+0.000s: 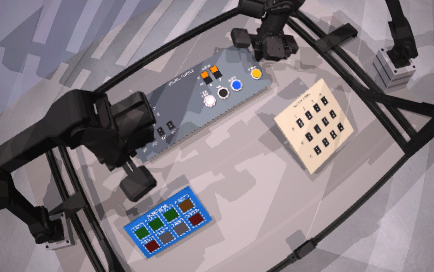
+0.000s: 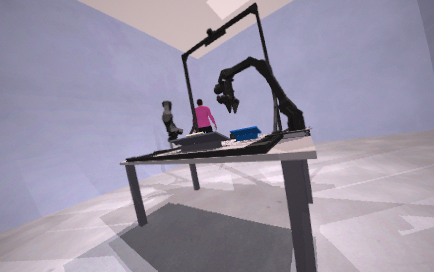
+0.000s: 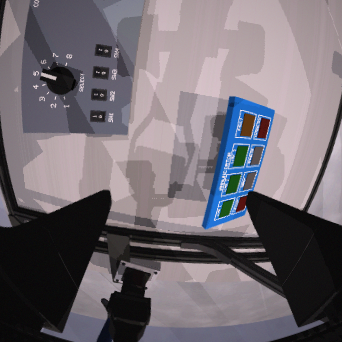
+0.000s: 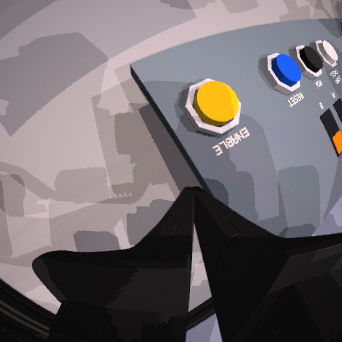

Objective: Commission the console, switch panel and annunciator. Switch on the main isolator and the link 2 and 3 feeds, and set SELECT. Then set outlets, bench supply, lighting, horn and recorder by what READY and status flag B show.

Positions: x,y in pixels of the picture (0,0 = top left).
Labels:
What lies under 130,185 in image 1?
My left gripper.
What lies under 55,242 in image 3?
My left gripper.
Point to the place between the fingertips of my right gripper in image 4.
191,193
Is my left gripper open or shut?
Open.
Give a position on a black SELECT knob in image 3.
59,80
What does my left gripper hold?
Nothing.

